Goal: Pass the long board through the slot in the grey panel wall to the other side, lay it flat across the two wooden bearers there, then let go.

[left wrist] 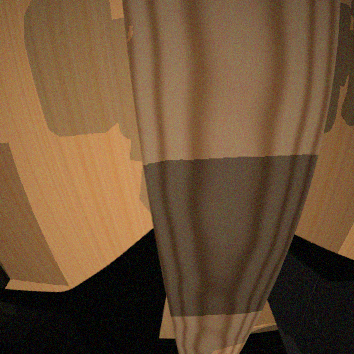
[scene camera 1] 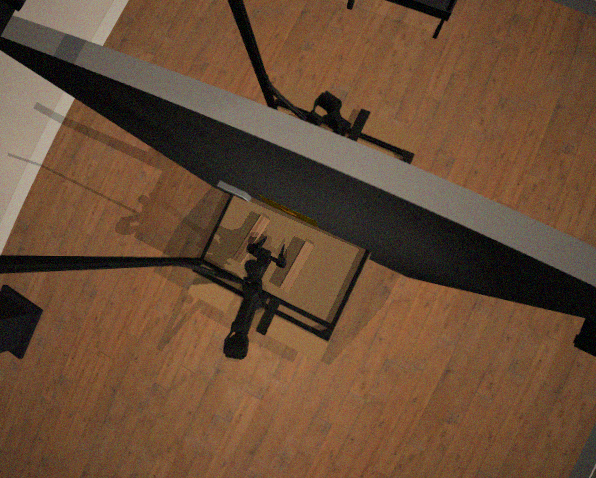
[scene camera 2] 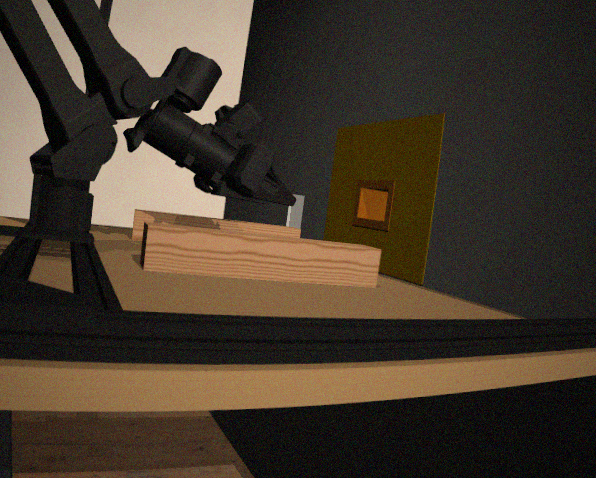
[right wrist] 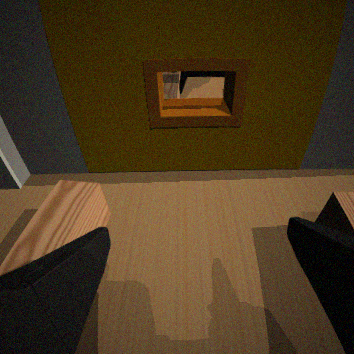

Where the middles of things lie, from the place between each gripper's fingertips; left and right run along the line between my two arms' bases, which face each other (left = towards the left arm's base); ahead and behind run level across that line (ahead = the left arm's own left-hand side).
Labels:
Right now the slot point(scene camera 2: 373, 203) is 4 cm ahead of my left hand, 20 cm to the right of it and 7 cm above it. Round my left hand: grey block point(scene camera 2: 271, 213) 27 cm behind, 19 cm to the right, 2 cm above.
I see my right gripper 1 cm short of the slot, 17 cm to the right of it and 2 cm below it. The rest, counted from my right hand: grey block 30 cm behind, 18 cm to the left, 3 cm below.

